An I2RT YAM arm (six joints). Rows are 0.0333 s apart.
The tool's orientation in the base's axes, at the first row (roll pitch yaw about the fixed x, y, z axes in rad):
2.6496, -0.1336, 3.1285
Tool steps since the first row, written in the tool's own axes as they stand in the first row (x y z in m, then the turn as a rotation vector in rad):
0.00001, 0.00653, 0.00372, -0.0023, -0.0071, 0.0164
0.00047, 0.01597, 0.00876, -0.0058, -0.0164, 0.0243
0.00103, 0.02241, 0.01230, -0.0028, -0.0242, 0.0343
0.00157, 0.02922, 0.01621, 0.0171, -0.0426, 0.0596
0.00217, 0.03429, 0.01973, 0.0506, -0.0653, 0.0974
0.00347, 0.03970, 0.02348, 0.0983, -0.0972, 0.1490
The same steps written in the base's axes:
0.00006, 0.00751, -0.00019, -0.0001, 0.0015, -0.0180
-0.00025, 0.01822, -0.00011, 0.0018, -0.0030, -0.0297
-0.00072, 0.02557, -0.00012, -0.0028, -0.0051, -0.0417
-0.00118, 0.03343, -0.00027, -0.0267, -0.0090, -0.0697
-0.00179, 0.03957, -0.00089, -0.0658, -0.0107, -0.1089
-0.00309, 0.04613, -0.00146, -0.1212, -0.0137, -0.1626

